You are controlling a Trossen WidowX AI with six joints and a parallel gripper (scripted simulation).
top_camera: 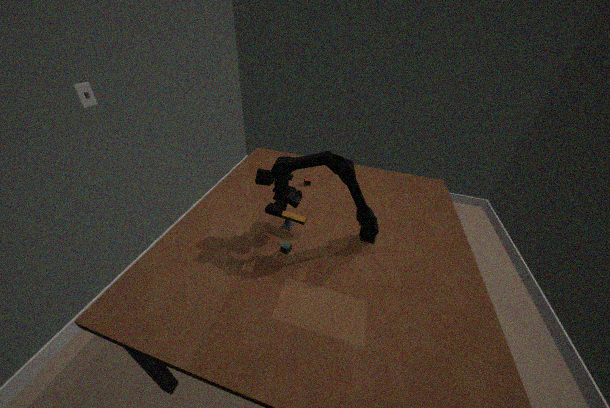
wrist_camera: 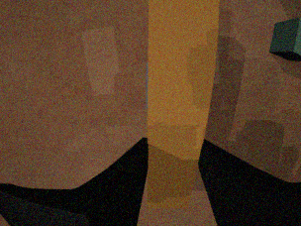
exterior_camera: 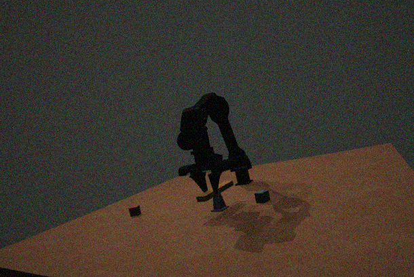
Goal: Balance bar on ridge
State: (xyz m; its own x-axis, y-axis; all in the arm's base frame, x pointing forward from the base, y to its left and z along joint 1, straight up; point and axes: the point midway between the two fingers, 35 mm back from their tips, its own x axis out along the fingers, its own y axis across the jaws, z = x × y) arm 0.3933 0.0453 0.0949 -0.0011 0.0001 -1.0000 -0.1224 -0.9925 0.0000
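The yellow bar is 3 cm behind my gripper tip. Round my gripper tip: green cube (14 cm to the left, 7 cm behind, 4 cm below); then red cube (36 cm to the right, 4 cm below, 3 cm behind).
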